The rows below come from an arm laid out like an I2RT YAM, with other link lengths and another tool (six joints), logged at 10 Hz.
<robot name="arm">
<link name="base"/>
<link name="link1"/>
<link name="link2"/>
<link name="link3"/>
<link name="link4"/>
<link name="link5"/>
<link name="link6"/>
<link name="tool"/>
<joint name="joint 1" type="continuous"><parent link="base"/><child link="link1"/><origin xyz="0 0 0.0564"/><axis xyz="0 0 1"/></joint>
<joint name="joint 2" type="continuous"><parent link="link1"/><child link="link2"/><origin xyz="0.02 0.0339 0.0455"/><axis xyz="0 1 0"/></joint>
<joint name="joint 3" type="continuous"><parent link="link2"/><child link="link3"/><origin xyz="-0.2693 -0.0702 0"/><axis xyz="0 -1 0"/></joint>
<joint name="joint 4" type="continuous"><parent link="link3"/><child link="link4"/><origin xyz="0.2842 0.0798 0.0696"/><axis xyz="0 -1 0"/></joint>
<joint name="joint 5" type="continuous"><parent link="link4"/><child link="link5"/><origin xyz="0.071 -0.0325 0.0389"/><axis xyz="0 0 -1"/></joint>
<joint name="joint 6" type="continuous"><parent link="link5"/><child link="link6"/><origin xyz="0.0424 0 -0.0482"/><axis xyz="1 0 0"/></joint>
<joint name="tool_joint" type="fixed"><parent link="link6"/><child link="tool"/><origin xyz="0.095 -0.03 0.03" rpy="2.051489 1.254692 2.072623"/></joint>
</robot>
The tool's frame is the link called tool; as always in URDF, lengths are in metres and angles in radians. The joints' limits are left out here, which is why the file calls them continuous.
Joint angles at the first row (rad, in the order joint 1, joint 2, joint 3, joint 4, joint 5, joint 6):
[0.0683, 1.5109, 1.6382, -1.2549, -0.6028, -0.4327]
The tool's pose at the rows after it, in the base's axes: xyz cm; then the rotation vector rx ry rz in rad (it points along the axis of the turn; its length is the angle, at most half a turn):
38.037 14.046 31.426 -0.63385 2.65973 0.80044
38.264 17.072 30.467 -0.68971 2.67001 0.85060
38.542 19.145 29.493 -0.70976 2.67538 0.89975
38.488 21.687 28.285 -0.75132 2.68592 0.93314
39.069 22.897 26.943 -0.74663 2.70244 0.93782
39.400 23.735 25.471 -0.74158 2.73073 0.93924
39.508 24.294 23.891 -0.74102 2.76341 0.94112
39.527 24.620 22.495 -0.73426 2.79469 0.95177
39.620 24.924 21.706 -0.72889 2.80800 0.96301
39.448 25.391 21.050 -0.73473 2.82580 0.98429
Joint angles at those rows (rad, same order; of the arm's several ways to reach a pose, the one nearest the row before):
[0.1667, 1.5338, 1.6506, -1.2181, -0.6013, -0.3943]
[0.2390, 1.5768, 1.6613, -1.1889, -0.6105, -0.3560]
[0.2837, 1.6075, 1.6567, -1.1491, -0.6258, -0.3161]
[0.3419, 1.6413, 1.6521, -1.1107, -0.6289, -0.2823]
[0.3681, 1.6735, 1.6445, -1.0693, -0.6182, -0.2516]
[0.3866, 1.7027, 1.6353, -1.0462, -0.6090, -0.2317]
[0.3988, 1.7272, 1.6200, -1.0324, -0.6044, -0.2225]
[0.4050, 1.7472, 1.6046, -1.0232, -0.6074, -0.2132]
[0.4095, 1.7609, 1.5969, -1.0109, -0.6120, -0.2040]
[0.4172, 1.7763, 1.5969, -1.0140, -0.6243, -0.1994]

